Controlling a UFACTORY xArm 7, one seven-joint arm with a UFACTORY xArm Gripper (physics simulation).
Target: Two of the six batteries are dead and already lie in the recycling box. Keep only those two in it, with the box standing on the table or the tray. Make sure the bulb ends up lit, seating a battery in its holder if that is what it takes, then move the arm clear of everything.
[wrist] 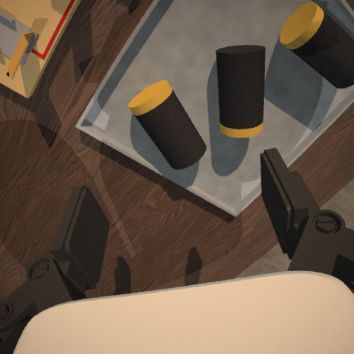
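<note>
Three black batteries with yellow ends lie apart in the grey tray [187, 65]: one battery [171, 131] near the left corner, a second battery [241, 90] in the middle, and a third battery [327, 47] at the upper right, partly cut off by the view's edge. My gripper [177, 189] is open and empty, with its fingers wide apart, just below the tray's near corner in the view. A corner of the yellow holder board [30, 80] shows at the upper left, with part of a metal holder [15, 37]. The bulb and the recycling box do not show.
The dark wooden table [45, 165] lies under the tray and the board. The tray's raised rim [155, 172] runs close above the fingers in the view. A table edge with a paler floor [265, 260] beyond it shows at the lower right.
</note>
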